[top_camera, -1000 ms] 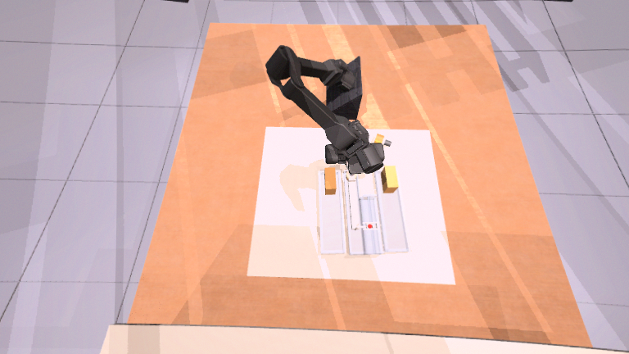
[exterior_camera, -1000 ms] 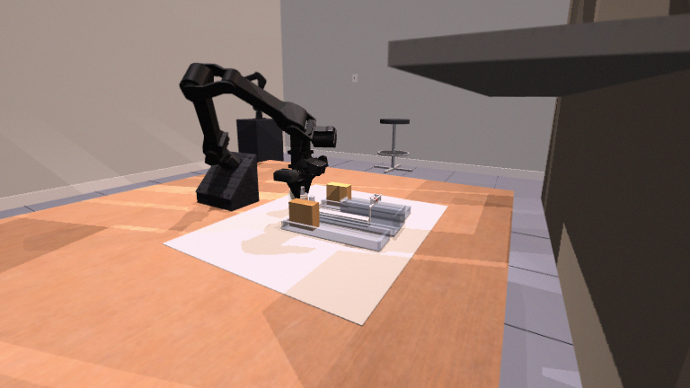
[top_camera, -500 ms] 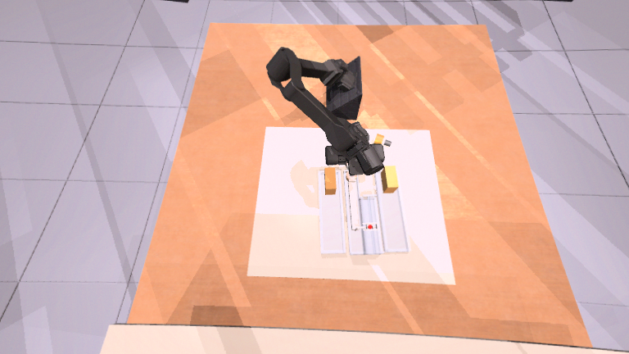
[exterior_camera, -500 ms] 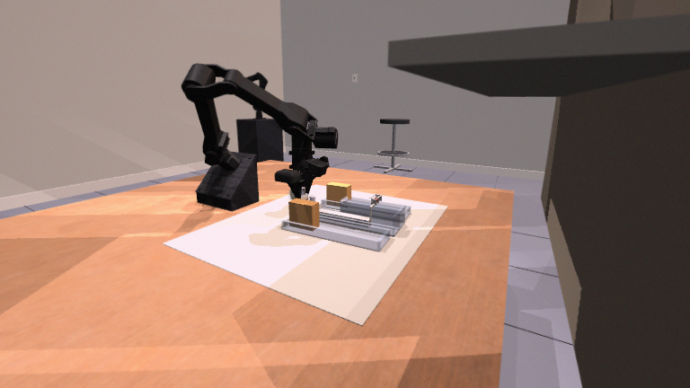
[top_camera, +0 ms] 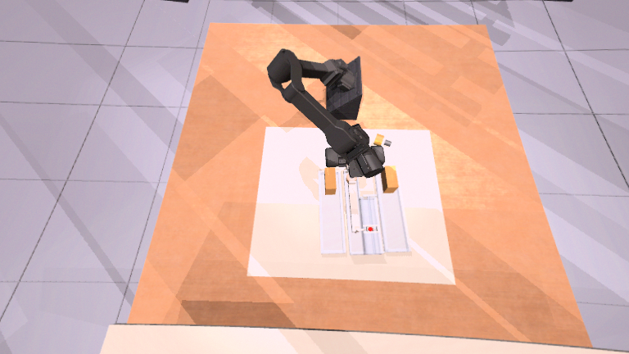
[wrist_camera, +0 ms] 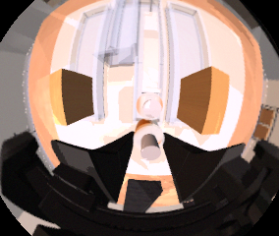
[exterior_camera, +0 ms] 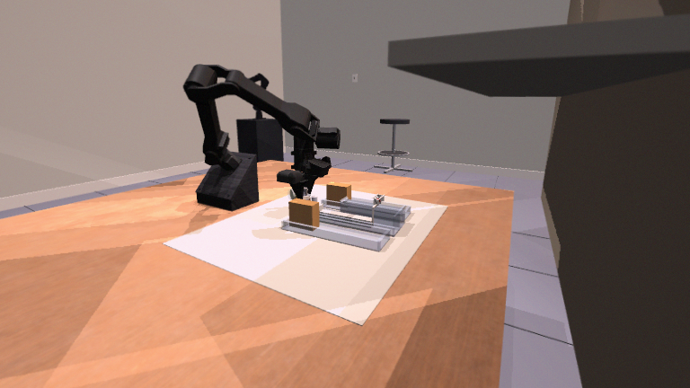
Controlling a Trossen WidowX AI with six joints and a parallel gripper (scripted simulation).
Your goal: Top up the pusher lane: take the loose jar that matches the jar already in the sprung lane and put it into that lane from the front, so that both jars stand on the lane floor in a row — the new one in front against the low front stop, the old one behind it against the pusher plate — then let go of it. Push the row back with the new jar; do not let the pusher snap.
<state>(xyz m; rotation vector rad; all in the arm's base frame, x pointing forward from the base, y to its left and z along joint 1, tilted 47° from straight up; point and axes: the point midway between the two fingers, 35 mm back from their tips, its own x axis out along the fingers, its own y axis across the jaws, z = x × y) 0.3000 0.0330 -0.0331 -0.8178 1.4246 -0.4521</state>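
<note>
Right now the sprung lane is 170 mm ahead of my gripper tip, 60 mm to the left of it and 30 mm below it. The rest, counted from my gripper tip: red mark: 210 mm ahead, 80 mm to the left, 20 mm above.
</note>
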